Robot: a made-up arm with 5 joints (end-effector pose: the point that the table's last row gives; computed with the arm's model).
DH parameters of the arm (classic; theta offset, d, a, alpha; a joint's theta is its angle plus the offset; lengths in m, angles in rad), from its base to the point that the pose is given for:
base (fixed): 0 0 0.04 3.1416
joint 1: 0 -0.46 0.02 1.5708
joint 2: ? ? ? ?
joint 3: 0.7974 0 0.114 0
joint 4: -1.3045 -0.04 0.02 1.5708
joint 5: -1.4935 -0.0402 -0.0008 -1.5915
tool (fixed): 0.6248 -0.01 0 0
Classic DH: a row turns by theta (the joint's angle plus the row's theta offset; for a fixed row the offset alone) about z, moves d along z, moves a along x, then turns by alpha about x.
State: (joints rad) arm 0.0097 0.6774 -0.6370 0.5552 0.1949
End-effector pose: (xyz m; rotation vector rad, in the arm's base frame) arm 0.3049 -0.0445 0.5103 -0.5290 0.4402 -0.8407
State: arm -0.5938 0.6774 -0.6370 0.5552 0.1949
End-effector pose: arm 0.2834 0.1137 0.5103 -0.6183 0.2558 -0.2606
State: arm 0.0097 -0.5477 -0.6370 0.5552 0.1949
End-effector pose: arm 0.0954 -0.0425 0.7079 0.0410 -0.6880 -1.0077
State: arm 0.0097 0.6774 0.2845 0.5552 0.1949
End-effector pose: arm 0.2548 -0.0440 0.3864 -0.8990 1.2821 -0.5522
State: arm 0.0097 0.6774 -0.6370 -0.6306 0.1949
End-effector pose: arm 0.2937 -0.0444 0.5550 0.0215 -0.6519 -1.0062
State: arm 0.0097 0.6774 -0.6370 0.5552 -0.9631
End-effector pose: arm 0.3073 -0.0343 0.5137 0.5397 0.9547 -1.1185
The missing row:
joint 2: -1.0637 0 0.103 0
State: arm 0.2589 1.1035 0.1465 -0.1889 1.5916
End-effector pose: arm 0.2430 -0.1055 0.3359 -1.6186 0.2445 -0.0511
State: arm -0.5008 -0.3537 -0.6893 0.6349 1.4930
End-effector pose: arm 0.1467 0.0014 0.7054 -0.9739 -1.2738 -0.6831
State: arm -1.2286 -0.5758 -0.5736 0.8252 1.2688
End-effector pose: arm 0.1078 0.0427 0.7042 -0.3907 -1.2936 0.0064
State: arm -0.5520 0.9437 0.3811 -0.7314 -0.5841
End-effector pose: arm 0.2435 0.0849 0.3603 -0.0479 0.7848 -0.5191
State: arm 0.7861 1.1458 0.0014 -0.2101 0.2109
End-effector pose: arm 0.1707 -0.1904 0.3374 -0.3793 1.0227 -1.4454
